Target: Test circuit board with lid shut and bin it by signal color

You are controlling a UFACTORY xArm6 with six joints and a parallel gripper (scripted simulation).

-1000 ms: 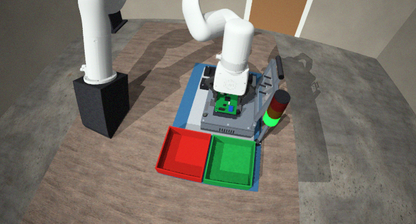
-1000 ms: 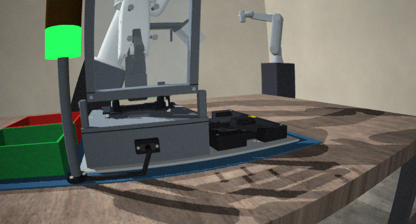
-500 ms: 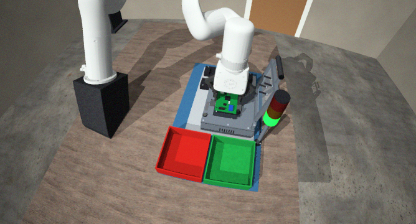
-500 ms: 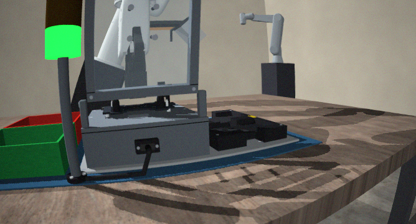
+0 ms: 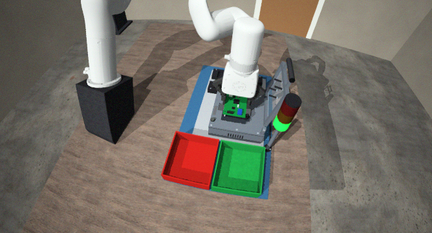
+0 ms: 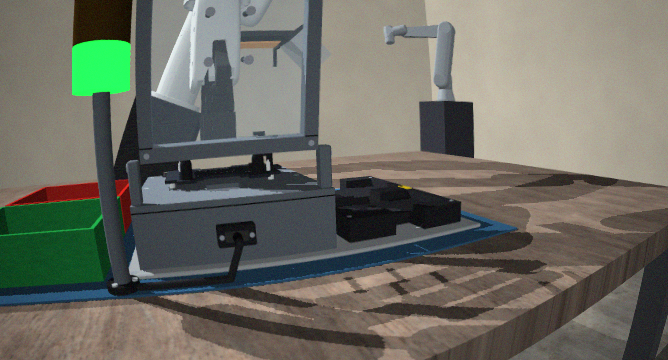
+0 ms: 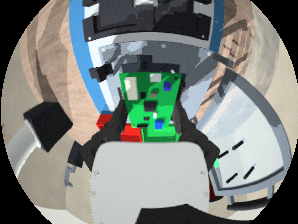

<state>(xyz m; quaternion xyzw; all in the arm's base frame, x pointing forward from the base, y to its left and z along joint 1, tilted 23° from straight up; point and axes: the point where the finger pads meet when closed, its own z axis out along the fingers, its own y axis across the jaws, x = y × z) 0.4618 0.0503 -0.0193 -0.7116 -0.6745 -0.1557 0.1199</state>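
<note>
The plate is 1 cm ahead of my hand, 1 cm to the left of it and 3 cm below it. From my hand the other things lie so: clear lid: 12 cm ahead, 8 cm above; green bin: 4 cm ahead, 20 cm to the right, 9 cm below; green circuit board: 1 cm below.
</note>
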